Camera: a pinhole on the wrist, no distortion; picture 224 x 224 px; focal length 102.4 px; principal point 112.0 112.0 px. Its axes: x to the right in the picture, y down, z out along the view. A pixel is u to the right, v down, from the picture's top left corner.
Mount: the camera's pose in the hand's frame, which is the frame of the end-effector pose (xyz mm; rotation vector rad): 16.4 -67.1 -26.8 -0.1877 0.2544 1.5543
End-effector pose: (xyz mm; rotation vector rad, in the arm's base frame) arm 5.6 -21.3 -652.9 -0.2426 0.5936 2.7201
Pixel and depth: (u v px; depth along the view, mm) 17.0 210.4 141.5
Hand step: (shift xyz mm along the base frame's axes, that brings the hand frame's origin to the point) 146.9 161.6 105.8
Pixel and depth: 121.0 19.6 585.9
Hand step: -624.2 264.2 365.7
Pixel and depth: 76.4 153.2 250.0
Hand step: 75.1 150.6 204.4
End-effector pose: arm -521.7 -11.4 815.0 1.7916 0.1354 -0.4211
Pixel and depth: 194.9 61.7 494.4
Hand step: 330.6 -467.5 247.5
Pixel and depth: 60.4 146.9 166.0
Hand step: -95.1 -120.2 -112.8
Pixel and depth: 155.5 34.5 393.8
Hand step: 306.9 -374.9 6.0
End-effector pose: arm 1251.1 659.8 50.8 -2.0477 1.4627 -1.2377
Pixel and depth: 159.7 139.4 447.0
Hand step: 117.6 -104.4 -413.6
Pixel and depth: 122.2 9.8 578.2
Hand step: 362.5 -707.0 -94.0
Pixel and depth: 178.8 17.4 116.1
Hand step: 37.3 -141.2 -0.5
